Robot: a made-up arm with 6 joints.
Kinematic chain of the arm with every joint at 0, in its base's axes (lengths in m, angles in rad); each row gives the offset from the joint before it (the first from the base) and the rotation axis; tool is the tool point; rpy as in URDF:
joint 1: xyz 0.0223 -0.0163 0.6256 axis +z
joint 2: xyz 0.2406 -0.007 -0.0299 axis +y
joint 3: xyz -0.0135 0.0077 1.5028 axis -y
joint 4: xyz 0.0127 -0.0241 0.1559 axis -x
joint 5: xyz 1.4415 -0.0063 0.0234 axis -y
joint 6: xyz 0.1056 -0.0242 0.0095 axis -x
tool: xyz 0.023 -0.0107 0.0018 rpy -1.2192 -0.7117 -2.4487
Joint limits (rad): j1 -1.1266..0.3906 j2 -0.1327..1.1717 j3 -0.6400..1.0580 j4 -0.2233..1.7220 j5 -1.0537..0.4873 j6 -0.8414..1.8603
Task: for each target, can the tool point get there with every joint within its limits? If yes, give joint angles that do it. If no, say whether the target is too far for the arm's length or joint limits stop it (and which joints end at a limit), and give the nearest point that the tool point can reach.
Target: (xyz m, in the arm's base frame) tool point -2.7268 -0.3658 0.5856
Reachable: no: joint limits stop it (at a limit: joint 1, joint 2, joint 3, joint 5, joint 6) | nearest point 0.5164 -1.2715 -0.3058 | short by 3.483 m
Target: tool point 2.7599 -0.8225 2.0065
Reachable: yes | joints -0.2963 0.7937 0.8767 1.2332 0.3084 -0.3931
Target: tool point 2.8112 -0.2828 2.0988
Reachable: yes | joints -0.1003 0.7520 0.8715 1.2411 0.0983 0.5751
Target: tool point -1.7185 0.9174 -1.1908
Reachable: no: joint limits stop it (at a limit: joint 1, joint 2, joint 3, joint 4, joint 5, joint 6) | nearest point 1.2594 0.4596 -0.3156 | short by 3.137 m
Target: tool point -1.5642 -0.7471 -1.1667
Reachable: no: joint limits stop it (at a limit: joint 1, joint 2, joint 3, joint 5) | nearest point 0.5150 -1.2836 -0.3157 | short by 2.310 m
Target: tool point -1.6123 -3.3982 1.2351
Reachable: no: too far | nearest point 0.9255 -2.1904 1.2351 | short by 2.811 m
